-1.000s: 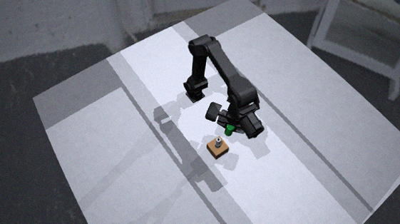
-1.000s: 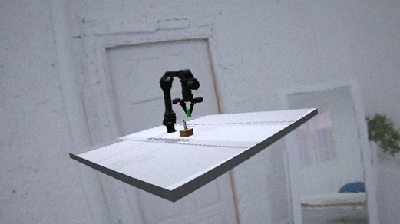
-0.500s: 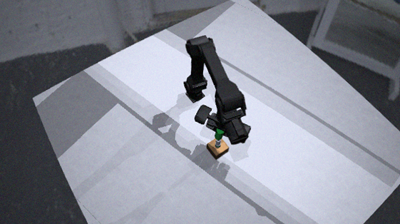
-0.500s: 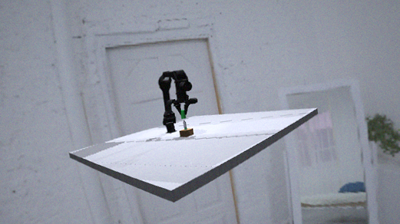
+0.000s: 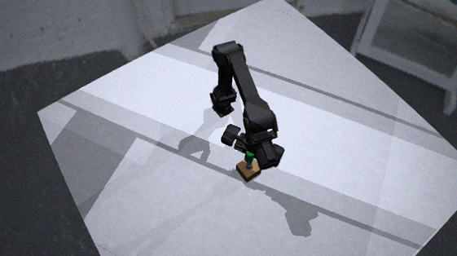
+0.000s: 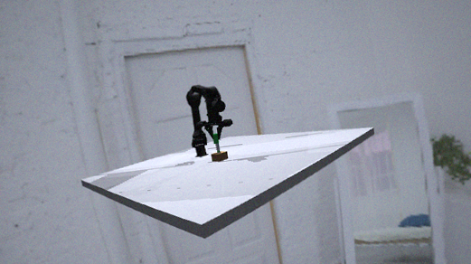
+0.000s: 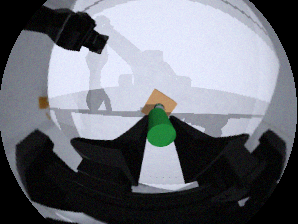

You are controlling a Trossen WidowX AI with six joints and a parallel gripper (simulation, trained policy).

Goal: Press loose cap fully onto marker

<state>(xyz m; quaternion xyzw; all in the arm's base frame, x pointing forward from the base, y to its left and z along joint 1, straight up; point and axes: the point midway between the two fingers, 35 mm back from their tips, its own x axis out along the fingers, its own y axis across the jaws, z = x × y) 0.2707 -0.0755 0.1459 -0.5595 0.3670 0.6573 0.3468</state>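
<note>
Right now the brown holder block is 10 mm ahead of my gripper tip, 10 mm to the right of it and 90 mm below it. Also, from my gripper tip: green cap (10 mm above).
</note>
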